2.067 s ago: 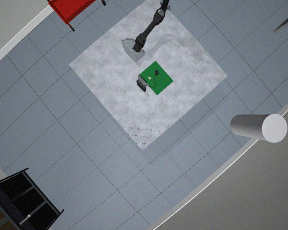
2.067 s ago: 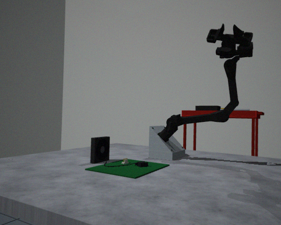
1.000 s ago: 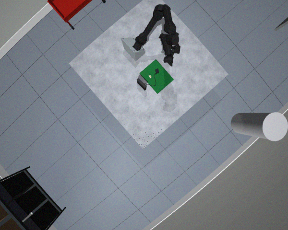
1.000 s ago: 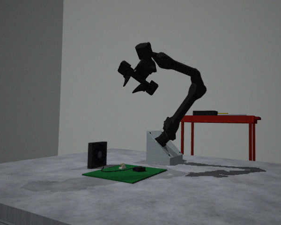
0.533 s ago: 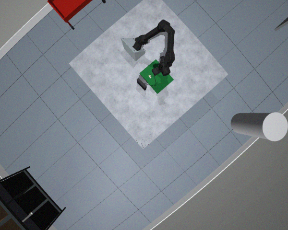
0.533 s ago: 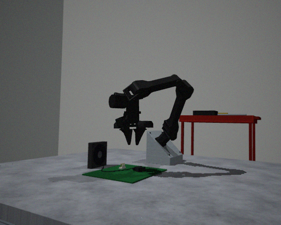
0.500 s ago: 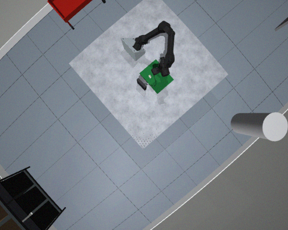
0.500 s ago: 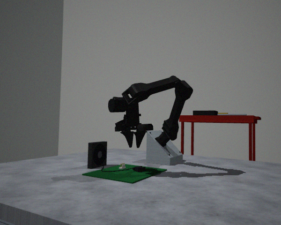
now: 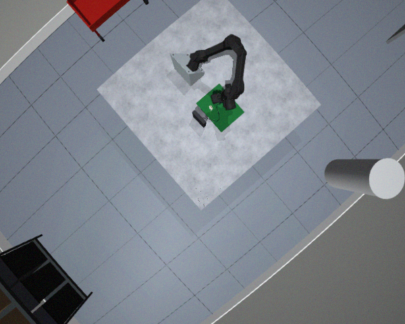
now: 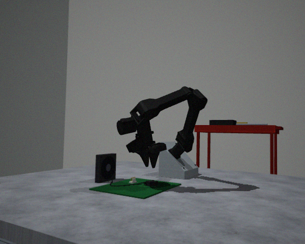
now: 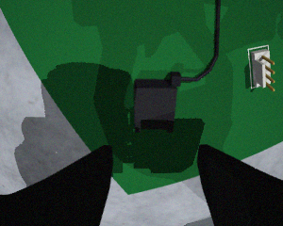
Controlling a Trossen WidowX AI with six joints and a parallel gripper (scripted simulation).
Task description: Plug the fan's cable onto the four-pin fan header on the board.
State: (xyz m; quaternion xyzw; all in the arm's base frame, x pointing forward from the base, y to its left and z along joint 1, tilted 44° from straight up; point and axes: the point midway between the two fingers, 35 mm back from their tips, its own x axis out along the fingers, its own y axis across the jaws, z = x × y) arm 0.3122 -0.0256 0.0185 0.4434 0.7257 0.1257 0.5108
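The black plug is 10 mm behind my gripper tip and 70 mm below it. Round my gripper tip: four-pin header: 30 mm behind, 90 mm to the right, 80 mm below; then black fan: 30 mm behind, 220 mm to the right, 20 mm below; then green board: 30 mm ahead, 40 mm to the right, 90 mm below.
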